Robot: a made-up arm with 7 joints.
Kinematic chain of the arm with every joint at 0, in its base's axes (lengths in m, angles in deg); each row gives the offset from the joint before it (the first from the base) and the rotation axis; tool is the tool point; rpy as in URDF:
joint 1: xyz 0 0 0.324 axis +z
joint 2: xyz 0 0 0 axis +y
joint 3: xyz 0 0 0.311 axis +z
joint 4: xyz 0.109 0 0 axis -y
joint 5: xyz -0.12 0 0.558 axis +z
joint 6: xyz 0 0 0 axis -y
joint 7: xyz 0.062 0 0 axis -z
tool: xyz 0 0 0 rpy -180 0 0
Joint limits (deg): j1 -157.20..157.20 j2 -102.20..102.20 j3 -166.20..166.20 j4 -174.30..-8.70 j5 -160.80..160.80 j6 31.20..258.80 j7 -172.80..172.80
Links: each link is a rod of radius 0.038 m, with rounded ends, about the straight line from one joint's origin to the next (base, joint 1, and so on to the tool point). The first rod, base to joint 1, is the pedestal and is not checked.
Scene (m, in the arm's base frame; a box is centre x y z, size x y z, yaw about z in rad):
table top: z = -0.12
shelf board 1: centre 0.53 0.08 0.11 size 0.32 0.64 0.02 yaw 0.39
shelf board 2: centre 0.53 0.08 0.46 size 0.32 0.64 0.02 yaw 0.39
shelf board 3: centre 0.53 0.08 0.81 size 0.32 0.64 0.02 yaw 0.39
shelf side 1: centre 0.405 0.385 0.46 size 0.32 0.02 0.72 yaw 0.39
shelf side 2: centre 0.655 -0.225 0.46 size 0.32 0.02 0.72 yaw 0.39
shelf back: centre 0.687 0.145 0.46 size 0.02 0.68 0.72 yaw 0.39
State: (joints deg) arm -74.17 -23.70 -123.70 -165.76 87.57 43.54 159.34
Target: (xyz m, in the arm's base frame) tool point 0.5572 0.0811 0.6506
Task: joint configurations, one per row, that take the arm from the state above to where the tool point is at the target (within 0.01 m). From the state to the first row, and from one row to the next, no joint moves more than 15 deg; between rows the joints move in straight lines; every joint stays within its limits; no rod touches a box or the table.
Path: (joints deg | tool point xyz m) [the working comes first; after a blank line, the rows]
Joints at the target: 19.81 -28.22 -14.15 -129.20 91.02 39.90 159.34
Straight joint move there: touches shelf side 2.

1: -62.97 -33.06 -108.83 -166.25 86.96 41.78 159.34 | -0.2895 -0.2267 0.0796
2: -51.76 -42.41 -93.96 -166.73 86.35 40.01 159.34 | -0.1726 -0.3666 0.1589
3: -40.56 -51.77 -79.09 -167.22 85.74 38.25 159.34 | -0.0202 -0.4287 0.2626
4: -29.36 -61.13 -64.22 -167.71 85.14 36.49 159.34 | 0.1267 -0.4068 0.3774
5: -18.15 -70.48 -49.35 -168.20 84.53 34.73 159.34 | 0.2329 -0.3155 0.4886
6: -6.95 -79.84 -34.48 -168.68 83.92 32.96 159.34 | 0.2770 -0.1832 0.5831
7: 4.25 -89.20 -19.61 -169.17 83.31 31.20 159.34 | 0.2557 -0.0429 0.6506
8: 7.36 -77.00 -18.52 -161.18 84.85 32.94 159.34 | 0.3053 -0.0420 0.6703
9: 10.47 -64.81 -17.43 -153.18 86.39 34.68 159.34 | 0.3633 -0.0300 0.6824
10: 13.58 -52.61 -16.33 -145.19 87.94 36.42 159.34 | 0.4270 -0.0055 0.6844
11: 16.70 -40.42 -15.24 -137.19 89.48 38.16 159.34 | 0.4929 0.0318 0.6745
12: 19.81 -28.22 -14.15 -129.20 91.02 39.90 159.34 | 0.5572 0.0812 0.6505

